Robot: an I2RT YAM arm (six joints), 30 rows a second.
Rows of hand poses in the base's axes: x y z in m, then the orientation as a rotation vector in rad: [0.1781 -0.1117 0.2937 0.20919 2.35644 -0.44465]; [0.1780 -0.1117 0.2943 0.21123 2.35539 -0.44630]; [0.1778 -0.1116 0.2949 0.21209 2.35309 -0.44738]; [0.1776 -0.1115 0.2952 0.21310 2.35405 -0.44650]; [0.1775 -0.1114 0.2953 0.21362 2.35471 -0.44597]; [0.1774 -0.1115 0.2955 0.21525 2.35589 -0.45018]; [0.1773 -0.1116 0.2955 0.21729 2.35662 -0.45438]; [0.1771 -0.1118 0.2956 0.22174 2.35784 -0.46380]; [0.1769 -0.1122 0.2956 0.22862 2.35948 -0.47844]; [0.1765 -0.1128 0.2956 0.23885 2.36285 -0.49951]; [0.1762 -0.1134 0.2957 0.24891 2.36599 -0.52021]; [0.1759 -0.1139 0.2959 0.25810 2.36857 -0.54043]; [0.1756 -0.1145 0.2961 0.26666 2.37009 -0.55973]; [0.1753 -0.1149 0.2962 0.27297 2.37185 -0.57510]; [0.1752 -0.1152 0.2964 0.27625 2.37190 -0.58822]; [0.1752 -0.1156 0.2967 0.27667 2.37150 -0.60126]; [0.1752 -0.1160 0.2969 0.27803 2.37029 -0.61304]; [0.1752 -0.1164 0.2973 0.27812 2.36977 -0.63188]
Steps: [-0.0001 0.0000 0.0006 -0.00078 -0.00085 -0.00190]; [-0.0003 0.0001 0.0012 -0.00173 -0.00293 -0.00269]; [-0.0005 0.0002 0.0015 -0.00065 -0.00224 -0.00322]; [-0.0006 0.0003 0.0016 0.00000 -0.00174 -0.00347]; [-0.0007 0.0002 0.0018 -0.00224 0.00011 -0.00600]; [-0.0008 0.0001 0.0018 -0.00444 0.00149 -0.00879]; [-0.0010 -0.0001 0.0019 -0.00949 0.00423 -0.01493]; [-0.0012 -0.0005 0.0019 -0.01738 0.00829 -0.02442]; [-0.0016 -0.0011 0.0019 -0.02839 0.01522 -0.03836]; [-0.0019 -0.0017 0.0020 -0.03918 0.02201 -0.05204]; [-0.0022 -0.0022 0.0022 -0.04995 0.02834 -0.06490]; [-0.0025 -0.0028 0.0024 -0.06044 0.03362 -0.07696]; [-0.0028 -0.0032 0.0025 -0.06879 0.03846 -0.08622]; [-0.0029 -0.0035 0.0027 -0.07680 0.04137 -0.09255]; [-0.0029 -0.0039 0.0030 -0.08565 0.04402 -0.09679]; [-0.0029 -0.0043 0.0032 -0.09353 0.04559 -0.10128]; [-0.0029 -0.0047 0.0036 -0.10640 0.04966 -0.10706]
